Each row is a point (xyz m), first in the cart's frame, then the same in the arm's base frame.
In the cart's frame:
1: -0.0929 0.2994 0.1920
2: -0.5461 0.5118 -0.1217
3: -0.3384 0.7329 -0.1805
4: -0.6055 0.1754 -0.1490
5: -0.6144 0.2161 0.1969
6: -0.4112 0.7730 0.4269
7: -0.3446 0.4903 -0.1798
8: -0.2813 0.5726 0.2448
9: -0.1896 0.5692 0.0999
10: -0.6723 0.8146 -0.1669
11: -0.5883 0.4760 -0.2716
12: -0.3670 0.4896 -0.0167
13: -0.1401 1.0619 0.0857
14: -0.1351 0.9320 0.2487
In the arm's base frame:
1: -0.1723 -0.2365 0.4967
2: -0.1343 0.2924 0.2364
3: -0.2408 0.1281 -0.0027
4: -0.2042 0.3877 0.5580
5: 0.0908 0.2084 0.6050
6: 0.3004 -0.1357 0.1130
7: -0.2943 0.1551 0.2325
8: 0.0358 -0.1305 0.2551
9: -0.1315 -0.1309 0.2177
10: -0.0319 0.3950 -0.0613
11: -0.2418 0.4106 0.2359
12: -0.1501 0.0877 0.2748
13: -0.0531 -0.2102 -0.2649
14: 0.0458 -0.2888 -0.0991

